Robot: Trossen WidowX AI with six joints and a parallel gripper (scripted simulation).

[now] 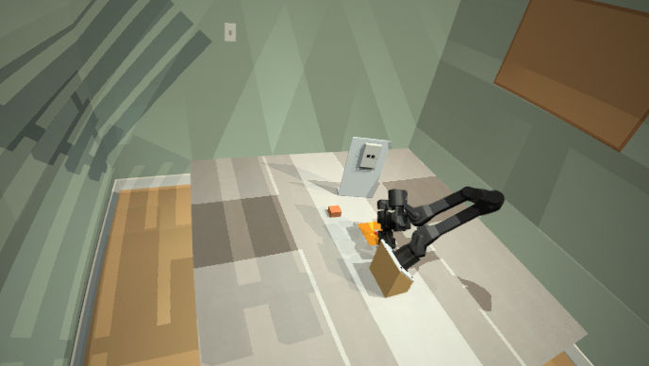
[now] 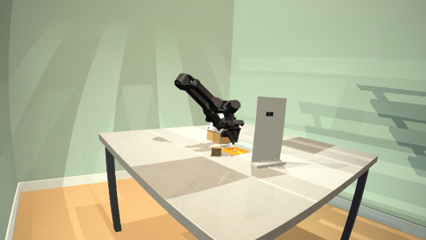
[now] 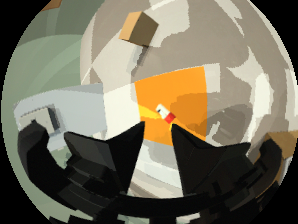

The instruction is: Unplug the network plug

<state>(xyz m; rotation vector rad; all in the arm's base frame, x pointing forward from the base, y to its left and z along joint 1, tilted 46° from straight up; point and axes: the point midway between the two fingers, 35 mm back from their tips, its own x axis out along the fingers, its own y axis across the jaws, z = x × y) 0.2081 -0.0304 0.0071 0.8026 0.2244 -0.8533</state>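
The red network plug is 10 mm ahead of my gripper tip, 10 mm to the right of it and 30 mm below it. Round my gripper tip: orange marked square: 10 mm ahead, 40 mm below; grey upright panel: 250 mm ahead, 10 mm to the left, 100 mm above.
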